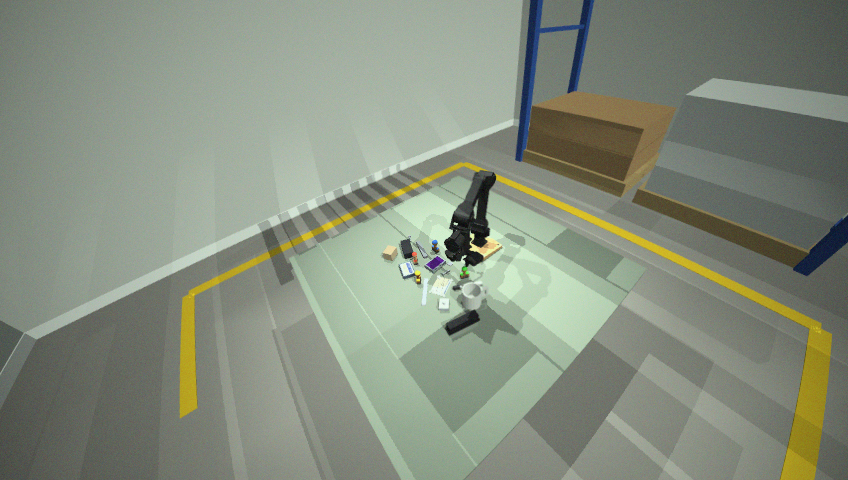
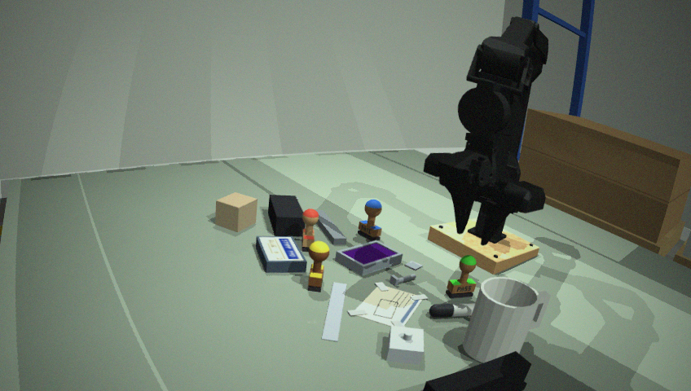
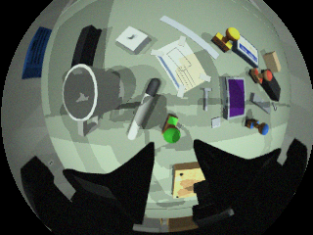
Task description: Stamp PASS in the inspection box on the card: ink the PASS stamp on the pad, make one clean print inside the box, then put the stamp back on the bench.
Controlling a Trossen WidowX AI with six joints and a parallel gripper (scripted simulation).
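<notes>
Right now the pass stamp is 7 cm below my gripper tip and 1 cm behind it. Also, from my gripper tip: marker 8 cm below, 4 cm ahead, 3 cm to the left; card 10 cm below, 10 cm ahead, 5 cm to the right; white mug 12 cm to the left, 8 cm ahead, 6 cm below.
</notes>
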